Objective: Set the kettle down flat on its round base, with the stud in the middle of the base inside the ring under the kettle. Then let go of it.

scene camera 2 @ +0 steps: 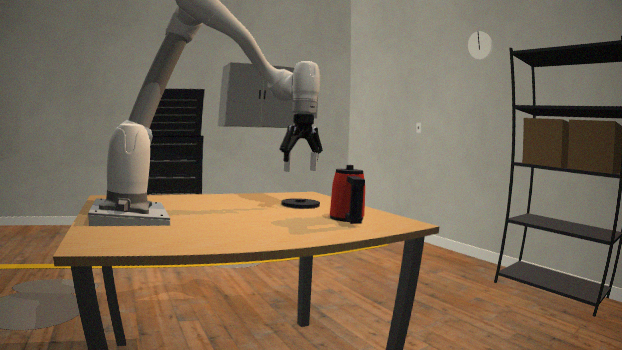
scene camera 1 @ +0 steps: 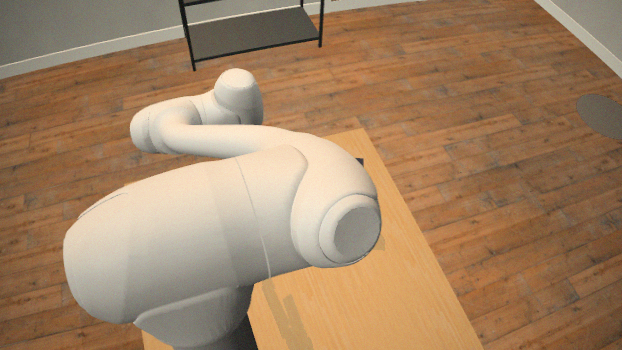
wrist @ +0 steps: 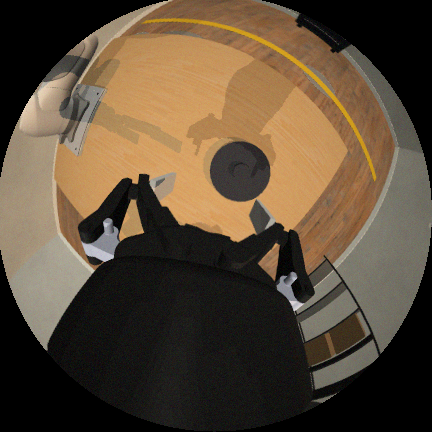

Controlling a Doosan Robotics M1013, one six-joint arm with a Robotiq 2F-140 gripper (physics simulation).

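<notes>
The red kettle stands upright on the table, its black handle turned toward scene camera 2. It is off its base; the arm hides nearly all of it in scene camera 1, and it does not show in the wrist view. The round black base lies flat, left of the kettle in scene camera 2, with its stud upward in the middle. My gripper is open and empty, fingers pointing down. It hangs above the table, higher than the base and left of the kettle in scene camera 2.
The wooden table carries the arm's mounting plate at its left end in scene camera 2. A black shelf rack with brown boxes stands on the right, away from the table.
</notes>
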